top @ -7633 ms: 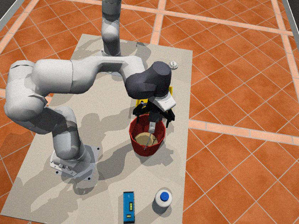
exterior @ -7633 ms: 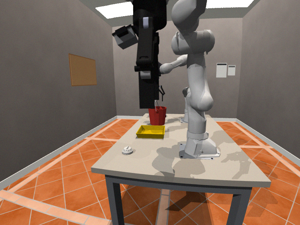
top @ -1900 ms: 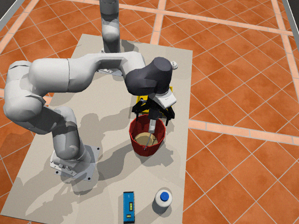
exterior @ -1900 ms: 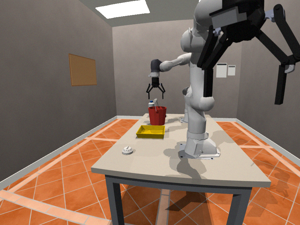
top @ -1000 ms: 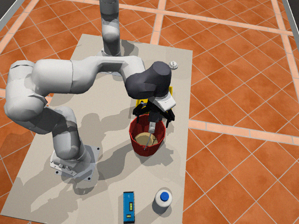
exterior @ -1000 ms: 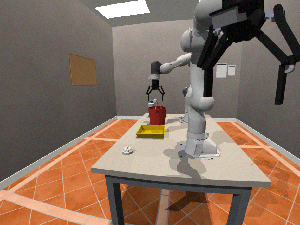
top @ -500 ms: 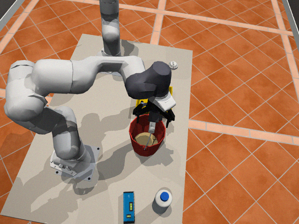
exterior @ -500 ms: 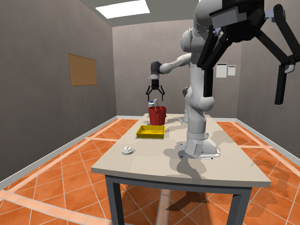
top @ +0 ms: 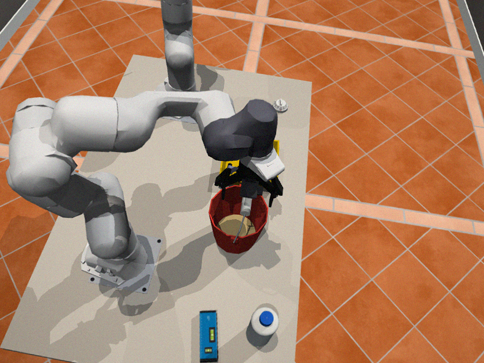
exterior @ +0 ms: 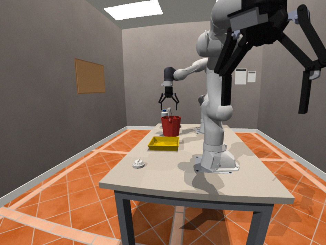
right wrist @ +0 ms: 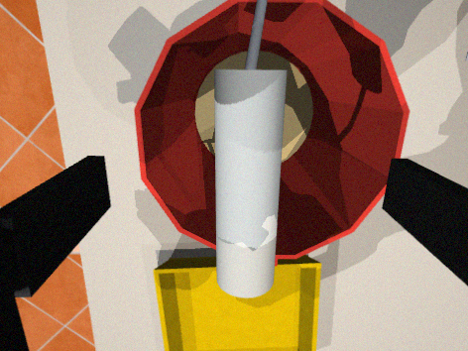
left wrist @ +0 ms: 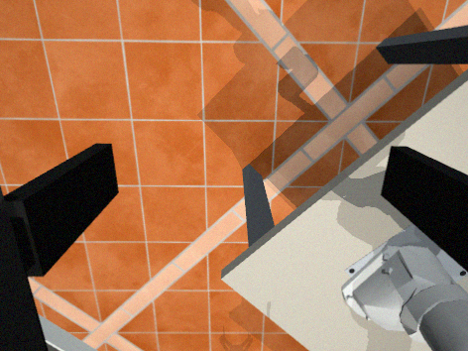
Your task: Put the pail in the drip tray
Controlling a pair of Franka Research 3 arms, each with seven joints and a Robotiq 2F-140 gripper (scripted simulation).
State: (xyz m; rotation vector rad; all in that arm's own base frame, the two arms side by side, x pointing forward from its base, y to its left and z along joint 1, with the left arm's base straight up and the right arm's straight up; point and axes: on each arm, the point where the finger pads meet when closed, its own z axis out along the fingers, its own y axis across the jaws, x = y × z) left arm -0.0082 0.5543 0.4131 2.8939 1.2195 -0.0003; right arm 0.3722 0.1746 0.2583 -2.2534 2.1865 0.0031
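Right now my right hand is 10 mm past the red pail and 100 mm above it. Also, from my right hand: white dial timer 60 mm ahead, 670 mm to the left, 240 mm below; then white bottle 120 mm ahead, 330 mm to the right, 160 mm below; then yellow drip tray 20 mm behind, 310 mm to the left, 250 mm below.
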